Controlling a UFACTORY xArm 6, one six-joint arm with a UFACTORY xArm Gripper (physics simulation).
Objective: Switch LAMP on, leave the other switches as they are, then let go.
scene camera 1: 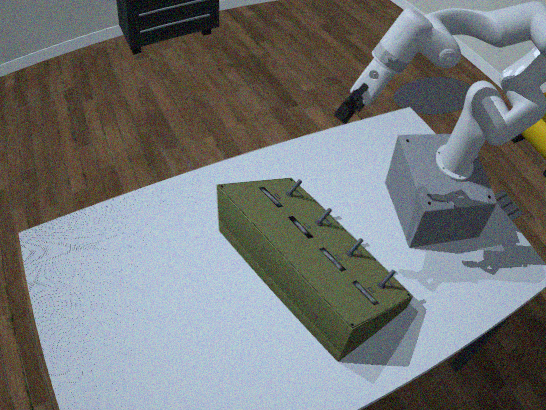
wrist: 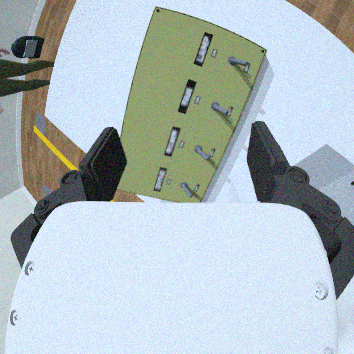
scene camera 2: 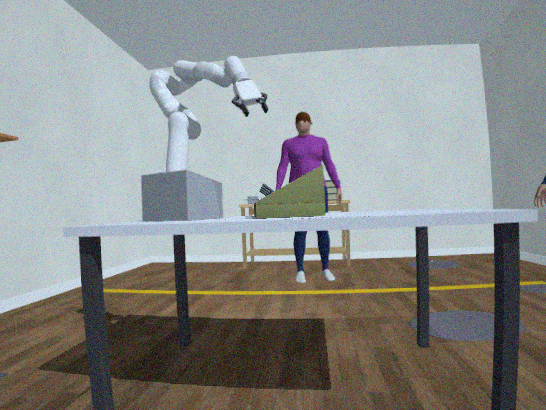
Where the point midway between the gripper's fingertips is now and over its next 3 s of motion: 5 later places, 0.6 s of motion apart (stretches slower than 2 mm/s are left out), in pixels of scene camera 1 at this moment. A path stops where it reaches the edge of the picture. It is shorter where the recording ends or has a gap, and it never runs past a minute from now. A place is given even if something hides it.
My gripper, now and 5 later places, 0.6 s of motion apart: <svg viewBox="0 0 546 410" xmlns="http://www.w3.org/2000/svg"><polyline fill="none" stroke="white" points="347,113 299,101 284,126 278,143 280,169 310,151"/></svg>
